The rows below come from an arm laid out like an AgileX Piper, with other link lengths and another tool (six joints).
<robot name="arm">
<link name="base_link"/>
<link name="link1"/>
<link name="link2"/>
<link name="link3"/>
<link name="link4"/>
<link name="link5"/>
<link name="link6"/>
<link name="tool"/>
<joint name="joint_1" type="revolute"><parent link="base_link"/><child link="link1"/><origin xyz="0 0 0.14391" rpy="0 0 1.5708"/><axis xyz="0 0 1"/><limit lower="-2.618" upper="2.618"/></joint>
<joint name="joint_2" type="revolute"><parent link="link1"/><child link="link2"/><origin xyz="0 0 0" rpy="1.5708 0 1.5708"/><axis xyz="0 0 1"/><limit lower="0" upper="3.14"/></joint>
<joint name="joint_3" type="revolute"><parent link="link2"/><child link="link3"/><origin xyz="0.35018 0.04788 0" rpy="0 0 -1.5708"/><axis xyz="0 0 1"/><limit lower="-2.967" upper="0"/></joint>
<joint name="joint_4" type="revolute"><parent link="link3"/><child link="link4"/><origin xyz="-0.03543 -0.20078 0" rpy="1.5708 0 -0.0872"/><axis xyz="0 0 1"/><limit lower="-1.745" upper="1.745"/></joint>
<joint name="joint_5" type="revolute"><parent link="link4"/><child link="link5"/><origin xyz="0 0 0" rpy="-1.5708 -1.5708 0"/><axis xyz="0 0 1"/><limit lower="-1.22" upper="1.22"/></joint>
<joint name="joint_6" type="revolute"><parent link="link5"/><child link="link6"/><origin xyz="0.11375 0 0" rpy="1.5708 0 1.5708"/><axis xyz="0 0 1"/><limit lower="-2.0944" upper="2.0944"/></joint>
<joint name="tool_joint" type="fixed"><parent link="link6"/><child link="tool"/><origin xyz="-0.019 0 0.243" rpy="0 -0.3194 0.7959"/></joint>
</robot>
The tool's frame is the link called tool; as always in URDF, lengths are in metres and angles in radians.
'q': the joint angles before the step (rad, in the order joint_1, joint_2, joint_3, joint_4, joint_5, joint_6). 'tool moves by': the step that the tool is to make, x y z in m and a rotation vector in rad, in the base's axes. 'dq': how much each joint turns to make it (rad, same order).
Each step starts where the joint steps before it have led.
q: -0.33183 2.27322 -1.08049 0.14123 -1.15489 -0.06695
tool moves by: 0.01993 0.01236 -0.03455 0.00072 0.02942 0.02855
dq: 0.02041 0.08039 -0.05044 -0.00935 -0.00237 -0.00429
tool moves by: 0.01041 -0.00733 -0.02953 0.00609 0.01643 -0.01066
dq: 0.00000 0.07483 -0.05786 0.01167 0.00002 -0.00410
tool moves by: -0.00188 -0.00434 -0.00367 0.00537 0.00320 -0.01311
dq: 0.00001 0.00463 -0.00017 0.01434 0.00000 -0.00168
